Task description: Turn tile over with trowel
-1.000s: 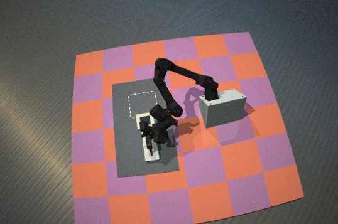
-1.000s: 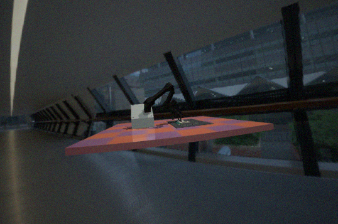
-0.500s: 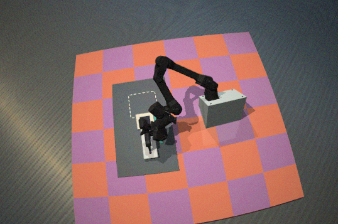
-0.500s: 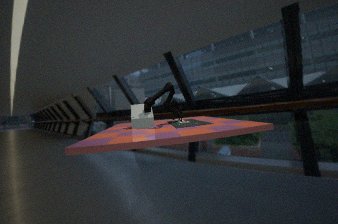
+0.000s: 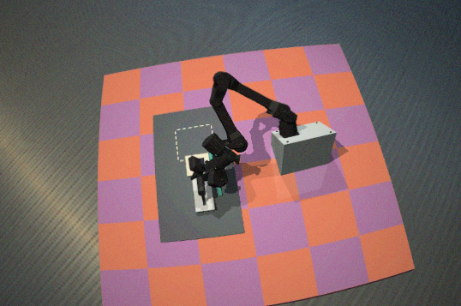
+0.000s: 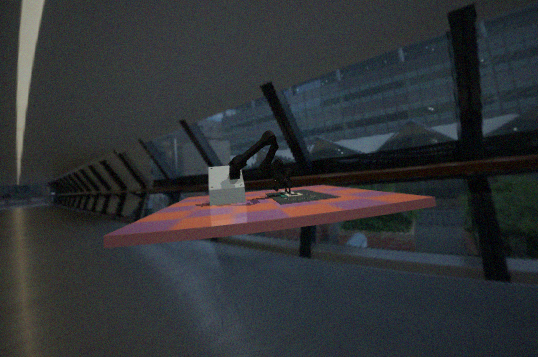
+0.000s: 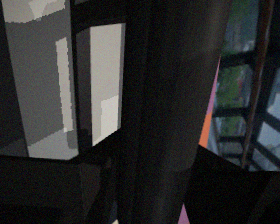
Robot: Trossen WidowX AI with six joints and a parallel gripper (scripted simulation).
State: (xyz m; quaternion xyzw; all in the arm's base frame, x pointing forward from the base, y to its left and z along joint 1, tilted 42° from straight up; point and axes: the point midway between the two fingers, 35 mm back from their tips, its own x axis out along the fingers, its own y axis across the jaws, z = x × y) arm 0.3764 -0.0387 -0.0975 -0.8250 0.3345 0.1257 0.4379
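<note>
Now: gripper tip 1 cm past the dark mat, 8 cm to the left of it and 8 cm above it. Also, from my gripper tip: cream tile (3 cm behind, 10 cm to the right, 5 cm below); then green trowel (10 cm behind, 6 cm to the right, 5 cm below).
</note>
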